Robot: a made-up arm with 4 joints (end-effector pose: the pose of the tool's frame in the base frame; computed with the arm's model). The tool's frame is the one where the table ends.
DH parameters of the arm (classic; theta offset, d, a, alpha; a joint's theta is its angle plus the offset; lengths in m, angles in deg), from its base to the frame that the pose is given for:
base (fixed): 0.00 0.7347 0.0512 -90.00
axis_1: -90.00 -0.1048 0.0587 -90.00
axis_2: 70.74 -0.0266 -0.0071 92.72
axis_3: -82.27 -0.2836 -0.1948 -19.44
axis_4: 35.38 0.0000 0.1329 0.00
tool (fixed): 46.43 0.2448 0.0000 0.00
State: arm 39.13 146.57 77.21 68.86
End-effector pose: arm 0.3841 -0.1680 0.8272 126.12 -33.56 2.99
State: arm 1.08 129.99 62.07 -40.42
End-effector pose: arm 0.1166 -0.0777 0.8467 91.35 76.18 -28.55
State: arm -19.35 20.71 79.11 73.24
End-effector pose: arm 0.2377 0.1302 0.7792 0.75 -3.71 62.52
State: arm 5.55 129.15 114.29 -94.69
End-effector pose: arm -0.0482 -0.1213 0.9051 76.09 70.99 -43.39
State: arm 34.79 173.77 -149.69 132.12
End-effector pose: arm -0.1857 0.0255 0.9998 -72.66 -122.74 84.74
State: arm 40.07 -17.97 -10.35 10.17
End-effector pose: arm 0.1681 -0.2871 0.7632 -40.82 15.18 -78.97
